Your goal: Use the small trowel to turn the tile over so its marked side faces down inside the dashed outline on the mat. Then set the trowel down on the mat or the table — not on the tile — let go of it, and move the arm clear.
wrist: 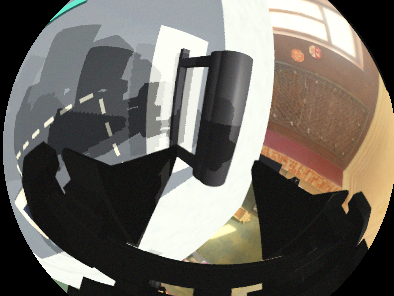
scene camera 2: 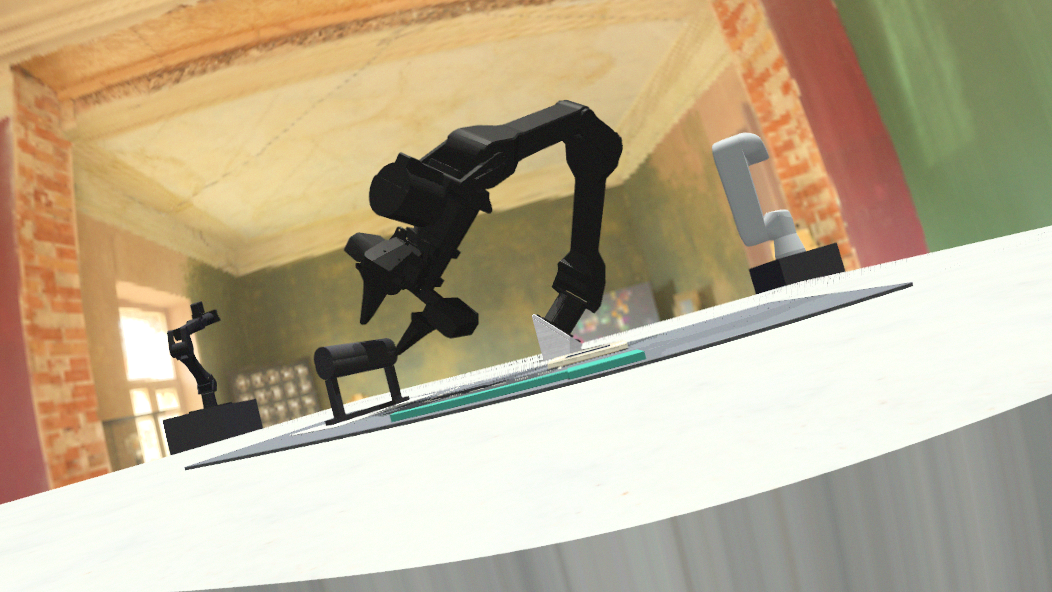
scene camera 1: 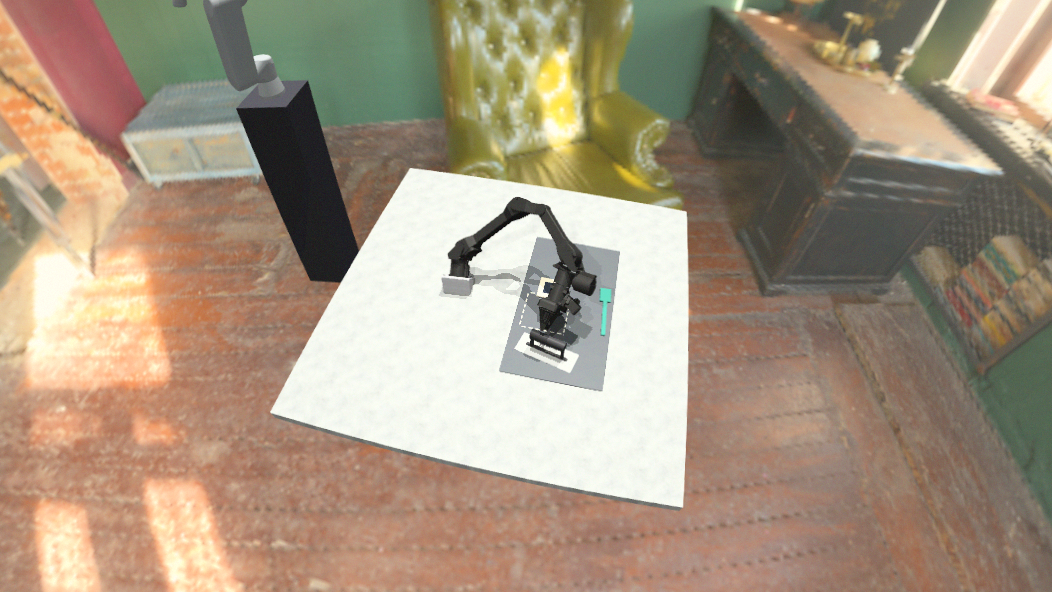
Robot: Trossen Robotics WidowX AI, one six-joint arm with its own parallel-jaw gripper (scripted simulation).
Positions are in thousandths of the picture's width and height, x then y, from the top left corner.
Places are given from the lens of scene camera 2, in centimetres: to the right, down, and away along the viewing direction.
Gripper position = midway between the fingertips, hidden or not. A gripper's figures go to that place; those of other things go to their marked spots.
my gripper (scene camera 2: 361,573): -18, 5, 62
cream tile (scene camera 2: 546,606): 5, 7, 56
